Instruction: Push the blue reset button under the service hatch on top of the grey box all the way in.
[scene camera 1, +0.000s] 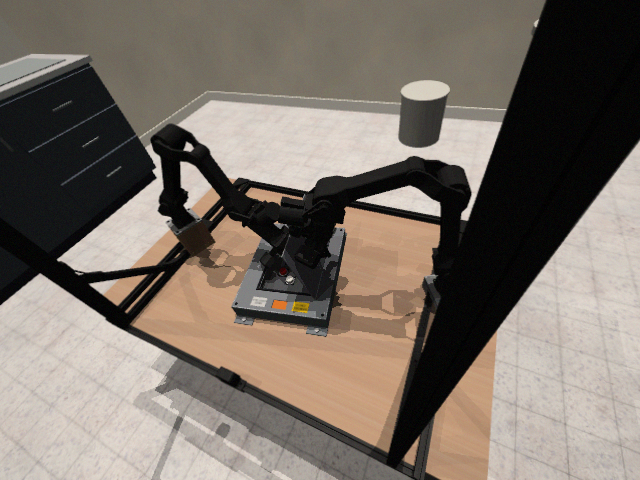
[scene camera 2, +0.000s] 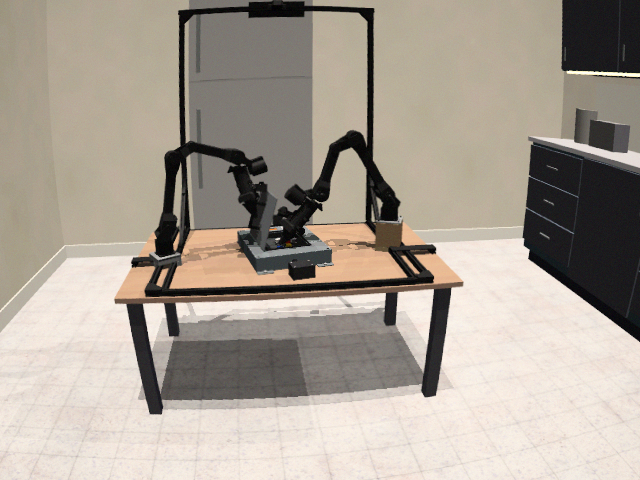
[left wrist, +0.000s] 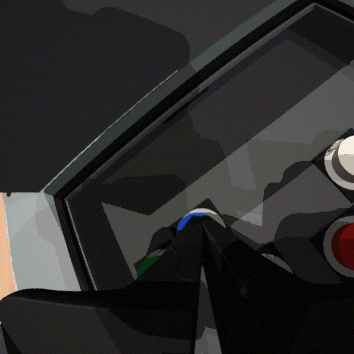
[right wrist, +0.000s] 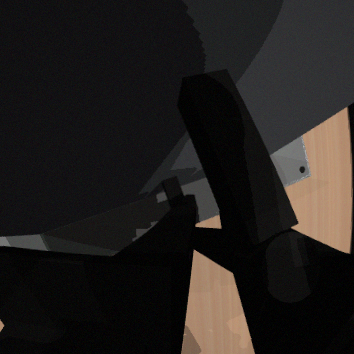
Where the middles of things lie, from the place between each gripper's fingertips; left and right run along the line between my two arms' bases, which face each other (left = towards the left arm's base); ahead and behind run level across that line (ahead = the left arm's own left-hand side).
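The dark service hatch (scene camera 2: 259, 228) is 20 mm to the left of my right hand, and I see that it is also 10 mm below that hand and 10 mm behind it.
Counted from my left hand, the hatch is 60 mm to the right and 30 mm behind, and it is 90 mm above that hand.
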